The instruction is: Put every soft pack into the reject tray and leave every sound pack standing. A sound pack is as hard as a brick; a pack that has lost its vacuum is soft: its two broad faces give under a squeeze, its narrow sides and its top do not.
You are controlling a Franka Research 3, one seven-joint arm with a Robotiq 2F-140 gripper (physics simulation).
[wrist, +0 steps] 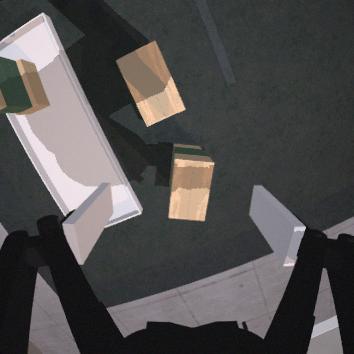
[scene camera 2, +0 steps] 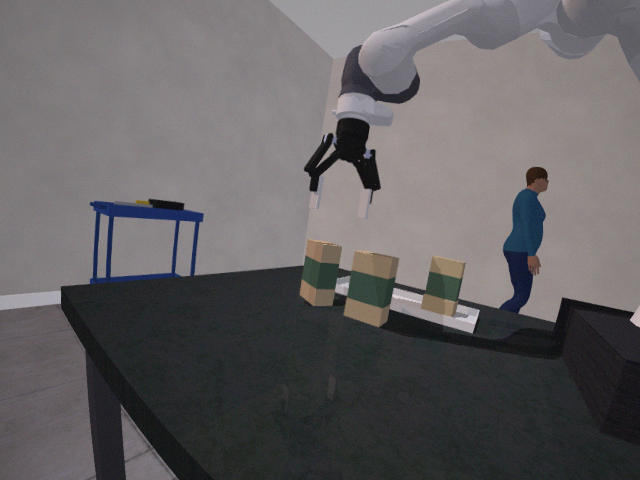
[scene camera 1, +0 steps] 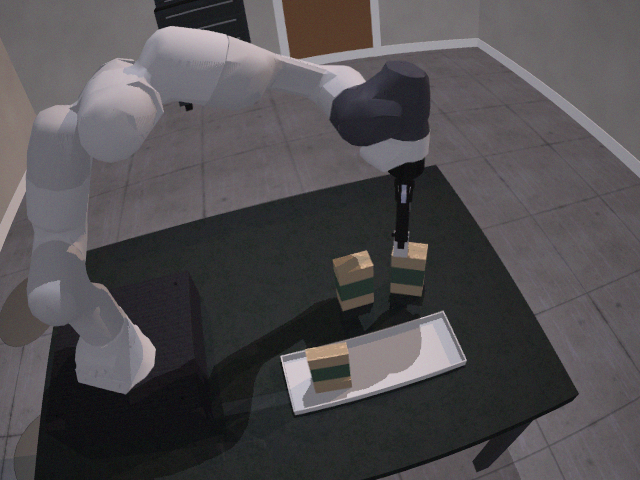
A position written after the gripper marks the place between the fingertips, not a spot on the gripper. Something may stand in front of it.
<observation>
In view: the gripper (scene camera 2: 339,213), a white reject tray (scene camera 1: 397,356), a pack (scene camera 2: 373,275), a pack (scene camera 2: 445,277) and a pack (scene camera 2: 322,258).
The white reject tray also shows in the wrist view (wrist: 64,141) and in scene camera 2 (scene camera 2: 465,319). The gripper is seen too in the wrist view (wrist: 181,198) and in scene camera 1 (scene camera 1: 401,231).
</observation>
